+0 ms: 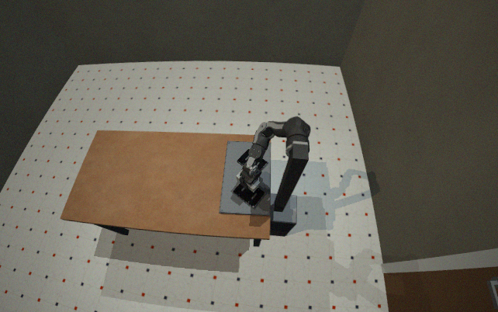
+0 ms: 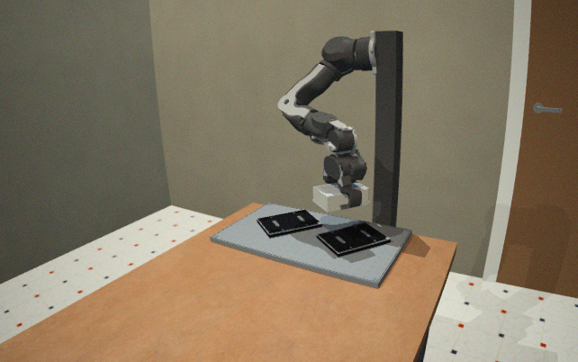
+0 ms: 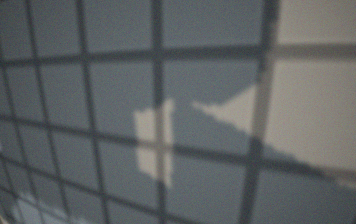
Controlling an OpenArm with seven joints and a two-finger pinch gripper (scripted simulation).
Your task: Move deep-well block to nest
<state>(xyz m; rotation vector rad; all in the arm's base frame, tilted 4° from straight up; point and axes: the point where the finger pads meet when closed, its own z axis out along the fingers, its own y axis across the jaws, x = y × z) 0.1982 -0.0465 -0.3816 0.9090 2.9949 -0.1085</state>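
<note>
Now: the plate nest N2 17 cm to the right of my hand and 10 cm below it. The rest, counted from my hand: plate nest N1 (10 cm below, 4 cm to the left); then A1 label (12 cm to the left, 10 cm below, 3 cm behind); then deep-well block (2 cm above).
</note>
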